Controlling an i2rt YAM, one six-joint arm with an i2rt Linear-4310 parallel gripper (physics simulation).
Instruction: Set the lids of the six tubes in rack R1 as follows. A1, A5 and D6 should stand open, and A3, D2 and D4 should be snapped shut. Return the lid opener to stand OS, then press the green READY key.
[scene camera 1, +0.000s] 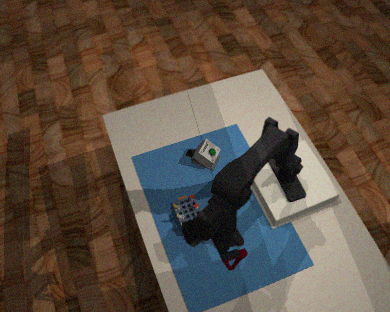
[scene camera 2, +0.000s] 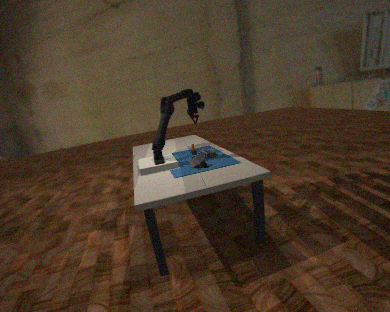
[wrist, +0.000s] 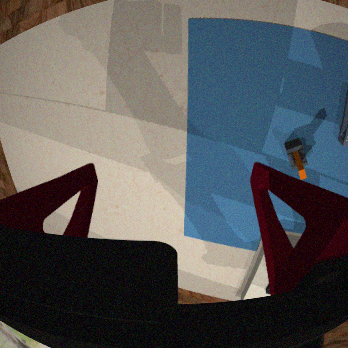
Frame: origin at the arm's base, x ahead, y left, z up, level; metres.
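Where they show: gripper, fingertip midpoint: (scene camera 1: 224, 256) (scene camera 2: 193, 121) (wrist: 173, 171); arm's base, origin of the base link: (scene camera 1: 286, 177) (scene camera 2: 159, 160).
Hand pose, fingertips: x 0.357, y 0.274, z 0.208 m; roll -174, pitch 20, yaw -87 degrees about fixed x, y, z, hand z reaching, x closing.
Each offset is from my fingertips to the top centre of the thing. "*": to the spot under its first point. Level surfaces: height alone.
My gripper (scene camera 1: 235, 258) (scene camera 2: 195, 119) (wrist: 173, 171) is open and empty, high above the table, its two red fingers wide apart. The lid opener {dy -0.124, dx -0.063, dz -0.169 m} (scene camera 2: 193, 148) (wrist: 299, 165), with an orange tip, stands upright in its dark stand (wrist: 293, 146) on the blue mat; in the wrist view it is just beyond the right finger. The rack {dy -0.262, dx +0.023, dz -0.191 m} (scene camera 1: 187, 210) (scene camera 2: 209, 153) stands on the mat, partly behind the arm in scene camera 1; its edge shows at the right of the wrist view. Its lids are too small and blurred to read. The green key (scene camera 1: 212, 151) sits on a grey box {* dy -0.443, dx -0.090, dz -0.205 m} (scene camera 1: 202, 159) (scene camera 2: 198, 161).
The blue mat {dz -0.254 m} (scene camera 1: 155, 165) (scene camera 2: 225, 161) (wrist: 225, 75) lies on the pale table {dz -0.257 m} (scene camera 1: 145, 120) (scene camera 2: 220, 183) (wrist: 60, 120). The arm's base stands on a white slab (scene camera 1: 320, 182) (scene camera 2: 150, 166) at the table's side. A small dark block {* dy -0.509, dx -0.064, dz -0.244 m} (scene camera 1: 190, 153) is beside the key box.
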